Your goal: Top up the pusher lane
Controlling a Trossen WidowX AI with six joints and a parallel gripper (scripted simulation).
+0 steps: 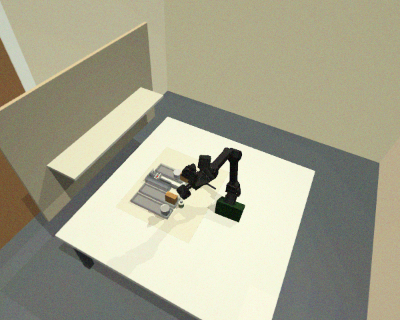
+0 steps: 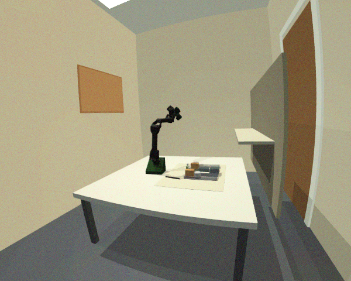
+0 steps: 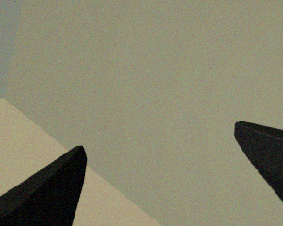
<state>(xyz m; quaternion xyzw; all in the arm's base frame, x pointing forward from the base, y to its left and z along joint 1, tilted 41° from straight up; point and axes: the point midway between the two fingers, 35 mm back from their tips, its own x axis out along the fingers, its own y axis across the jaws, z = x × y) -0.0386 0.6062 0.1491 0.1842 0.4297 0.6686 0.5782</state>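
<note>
My gripper tip is 62 cm above the pale mat, 34 cm to the left of it and 34 cm short of it. From my gripper tip the other things lie so: thin black stick 61 cm below, 50 cm to the right, 19 cm ahead; then shelf 80 cm ahead, 28 cm to the right, 25 cm below; then tall panel 91 cm ahead, 26 cm to the right, 22 cm below.
</note>
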